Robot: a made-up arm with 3 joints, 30 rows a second.
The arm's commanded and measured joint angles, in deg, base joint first. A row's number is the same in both.
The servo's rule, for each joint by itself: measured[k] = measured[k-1] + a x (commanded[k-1-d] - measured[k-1]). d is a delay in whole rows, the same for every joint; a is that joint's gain. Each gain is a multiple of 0.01, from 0.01 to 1. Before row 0 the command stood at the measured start. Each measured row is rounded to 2 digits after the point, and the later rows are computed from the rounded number. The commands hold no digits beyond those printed.
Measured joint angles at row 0: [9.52 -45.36 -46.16]
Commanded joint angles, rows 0 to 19: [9.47 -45.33 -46.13]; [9.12 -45.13 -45.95]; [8.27 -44.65 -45.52]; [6.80 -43.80 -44.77]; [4.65 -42.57 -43.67]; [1.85 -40.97 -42.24]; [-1.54 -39.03 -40.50]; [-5.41 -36.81 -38.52]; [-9.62 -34.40 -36.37]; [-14.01 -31.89 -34.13]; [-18.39 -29.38 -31.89]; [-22.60 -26.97 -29.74]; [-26.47 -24.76 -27.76]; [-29.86 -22.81 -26.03]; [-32.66 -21.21 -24.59]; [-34.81 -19.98 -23.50]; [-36.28 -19.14 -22.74]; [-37.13 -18.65 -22.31]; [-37.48 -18.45 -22.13]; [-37.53 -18.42 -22.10]
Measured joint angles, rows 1 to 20: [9.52 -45.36 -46.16]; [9.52 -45.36 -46.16]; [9.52 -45.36 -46.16]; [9.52 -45.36 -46.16]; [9.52 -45.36 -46.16]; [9.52 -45.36 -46.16]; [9.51 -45.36 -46.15]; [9.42 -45.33 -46.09]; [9.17 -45.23 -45.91]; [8.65 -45.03 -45.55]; [7.77 -44.69 -44.95]; [6.47 -44.17 -44.08]; [4.71 -43.45 -42.93]; [2.48 -42.52 -41.52]; [-0.18 -41.38 -39.87]; [-3.22 -40.05 -38.03]; [-6.56 -38.56 -36.07]; [-10.09 -36.94 -34.04]; [-13.69 -35.23 -32.03]; [-17.25 -33.49 -30.11]
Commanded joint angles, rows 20 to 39: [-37.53 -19.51 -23.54]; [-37.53 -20.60 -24.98]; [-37.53 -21.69 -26.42]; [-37.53 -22.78 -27.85]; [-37.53 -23.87 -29.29]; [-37.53 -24.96 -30.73]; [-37.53 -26.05 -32.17]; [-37.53 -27.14 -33.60]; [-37.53 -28.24 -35.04]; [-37.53 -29.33 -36.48]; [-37.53 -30.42 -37.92]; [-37.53 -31.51 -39.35]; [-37.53 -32.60 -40.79]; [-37.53 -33.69 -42.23]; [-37.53 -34.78 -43.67]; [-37.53 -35.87 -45.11]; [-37.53 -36.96 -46.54]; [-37.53 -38.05 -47.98]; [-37.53 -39.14 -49.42]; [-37.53 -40.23 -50.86]
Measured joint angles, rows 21 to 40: [-20.64 -31.77 -28.34]; [-23.76 -30.12 -26.79]; [-26.51 -28.58 -25.49]; [-28.85 -27.19 -24.47]; [-30.75 -25.97 -23.72]; [-32.24 -24.91 -23.20]; [-33.40 -24.15 -23.31]; [-34.31 -23.65 -23.84]; [-35.02 -23.38 -24.67]; [-35.57 -23.30 -25.69]; [-36.00 -23.38 -26.84]; [-36.34 -23.60 -28.08]; [-36.60 -23.94 -29.39]; [-36.80 -24.39 -30.74]; [-36.96 -24.93 -32.12]; [-37.09 -25.55 -33.52]; [-37.19 -26.23 -34.93]; [-37.26 -26.97 -36.34]; [-37.32 -27.76 -37.76]; [-37.37 -28.59 -39.19]
